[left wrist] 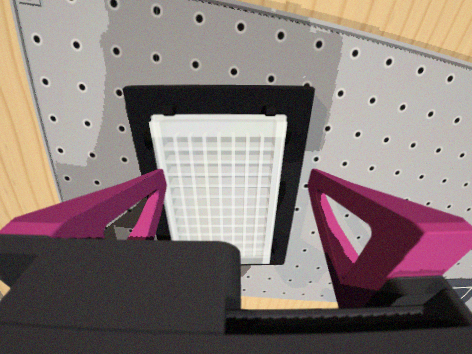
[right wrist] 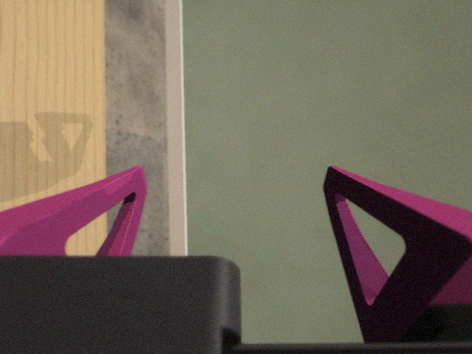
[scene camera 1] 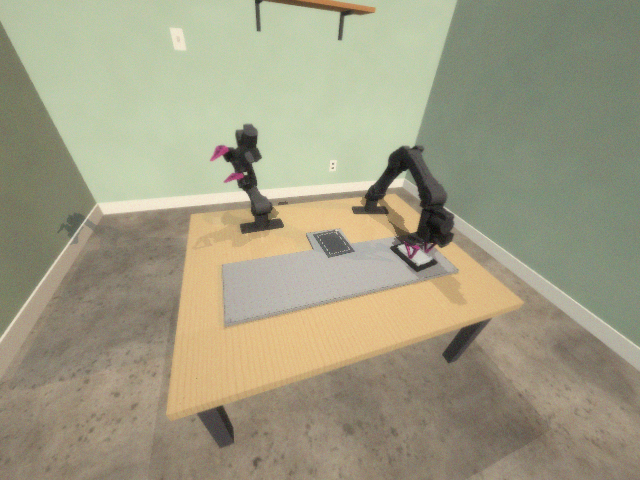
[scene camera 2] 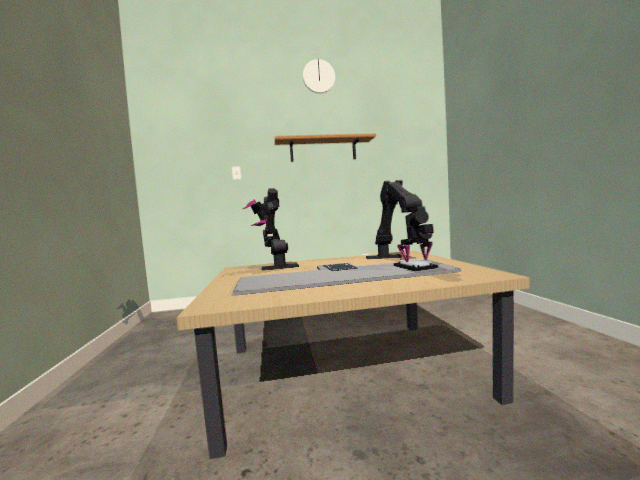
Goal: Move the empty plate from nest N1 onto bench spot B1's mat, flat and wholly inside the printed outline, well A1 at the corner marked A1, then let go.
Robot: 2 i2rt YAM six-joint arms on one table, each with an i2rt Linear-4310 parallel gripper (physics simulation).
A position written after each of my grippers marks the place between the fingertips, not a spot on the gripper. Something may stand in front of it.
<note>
My left gripper (left wrist: pixel 237 177) is open and holds nothing. Also in view: a well plate (left wrist: pixel 223 171). My right gripper (right wrist: pixel 235 176) is open, with nothing in its grasp. Also in view: a black holder (left wrist: pixel 169 109).
The right wrist view does not show the well plate: it is out of frame.
</note>
